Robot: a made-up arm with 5 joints.
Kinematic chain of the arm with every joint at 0, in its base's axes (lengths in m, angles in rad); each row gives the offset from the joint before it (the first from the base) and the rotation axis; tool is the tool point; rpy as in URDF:
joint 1: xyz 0 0 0.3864 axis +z
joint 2: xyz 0 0 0 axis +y
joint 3: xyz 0.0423 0 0.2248 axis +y
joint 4: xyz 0.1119 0 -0.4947 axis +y
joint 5: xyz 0.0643 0 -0.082 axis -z
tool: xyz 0 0 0 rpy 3.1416 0 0
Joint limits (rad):
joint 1: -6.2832..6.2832
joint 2: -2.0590..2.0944
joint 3: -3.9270..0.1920
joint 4: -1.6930..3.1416
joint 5: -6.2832..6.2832
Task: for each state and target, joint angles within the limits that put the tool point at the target. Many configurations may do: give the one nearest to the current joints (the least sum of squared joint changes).
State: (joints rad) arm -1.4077 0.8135 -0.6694 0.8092 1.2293
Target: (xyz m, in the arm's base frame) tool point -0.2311 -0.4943 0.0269
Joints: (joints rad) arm -2.0081 0.7673 -1.2147 0.6740 1.2293
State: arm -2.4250 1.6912 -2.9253 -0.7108 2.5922
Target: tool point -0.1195 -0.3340 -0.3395
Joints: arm -1.9144 2.0944 -2.1097 0.0460 2.5922
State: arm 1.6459 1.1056 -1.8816 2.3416 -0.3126
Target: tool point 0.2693 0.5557 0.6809
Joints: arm 1.1195 0.5182 -2.3227 2.3340 -0.3126
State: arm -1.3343 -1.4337 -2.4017 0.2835 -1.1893
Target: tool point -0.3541 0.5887 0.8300
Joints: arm -1.0293 -1.5524 -2.1981 0.2637 -1.1893
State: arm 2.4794 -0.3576 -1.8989 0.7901 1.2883
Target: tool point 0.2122 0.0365 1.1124
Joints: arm 3.3119 -1.1617 -1.8925 0.9965 1.2883
